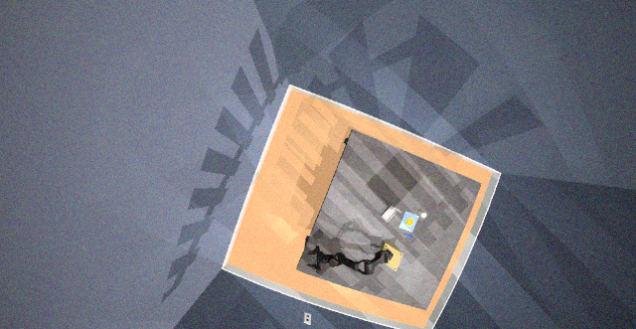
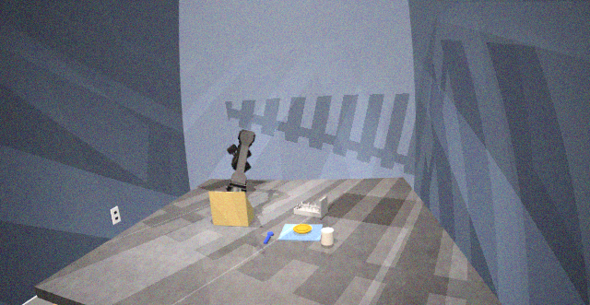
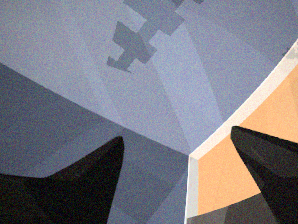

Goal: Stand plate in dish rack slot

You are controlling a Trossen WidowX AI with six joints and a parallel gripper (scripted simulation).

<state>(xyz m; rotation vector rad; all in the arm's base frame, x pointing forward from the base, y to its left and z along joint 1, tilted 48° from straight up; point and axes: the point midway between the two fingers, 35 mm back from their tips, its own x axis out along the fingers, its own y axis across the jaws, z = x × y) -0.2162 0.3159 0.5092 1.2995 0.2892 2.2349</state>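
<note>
My gripper tip is now 70 cm to the left of the yellow plate, 55 cm short of it and 15 cm above it. Also, from my gripper tip: blue spoon 76 cm to the right, 44 cm ahead, 16 cm below; dish rack 55 cm ahead, 50 cm to the right, 14 cm below; white cup 77 cm to the right, 66 cm ahead, 14 cm below.
</note>
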